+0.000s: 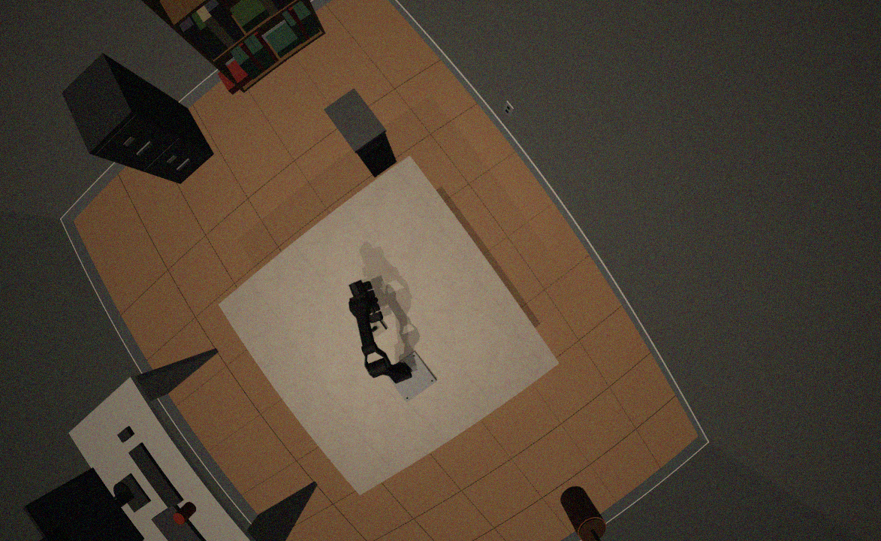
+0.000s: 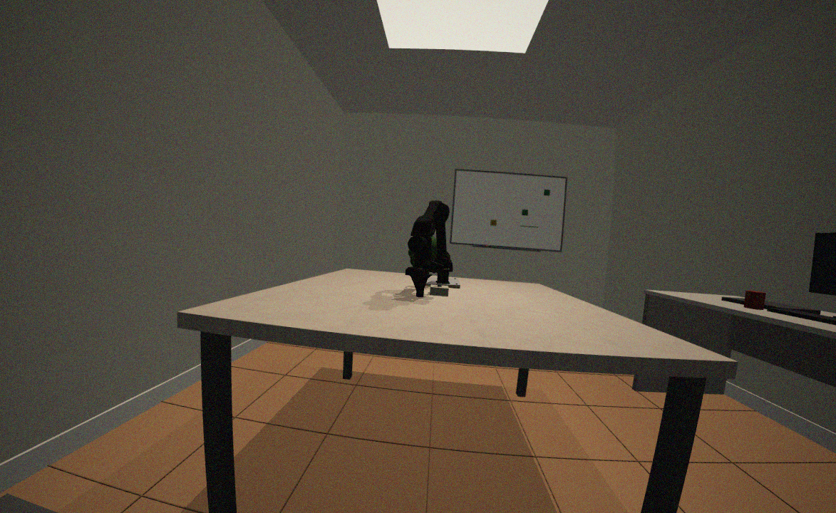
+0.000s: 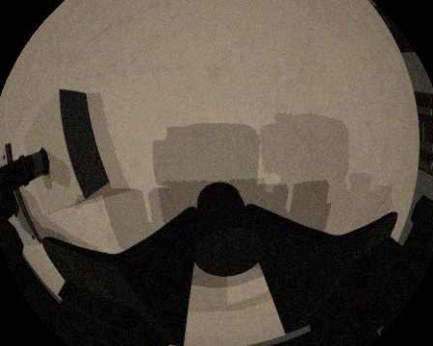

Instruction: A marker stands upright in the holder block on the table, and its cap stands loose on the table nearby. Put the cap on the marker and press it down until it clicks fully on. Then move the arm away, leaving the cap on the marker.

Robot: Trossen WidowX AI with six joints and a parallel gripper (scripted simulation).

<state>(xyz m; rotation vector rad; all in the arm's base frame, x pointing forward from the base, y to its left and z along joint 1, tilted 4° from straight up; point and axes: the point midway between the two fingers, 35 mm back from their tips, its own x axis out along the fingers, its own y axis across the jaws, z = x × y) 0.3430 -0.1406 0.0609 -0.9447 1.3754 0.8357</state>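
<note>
The holder block lies 100 mm behind my gripper tip and 90 mm to the left of it. The rest, counted from my gripper tip: cap: 10 mm above.
</note>
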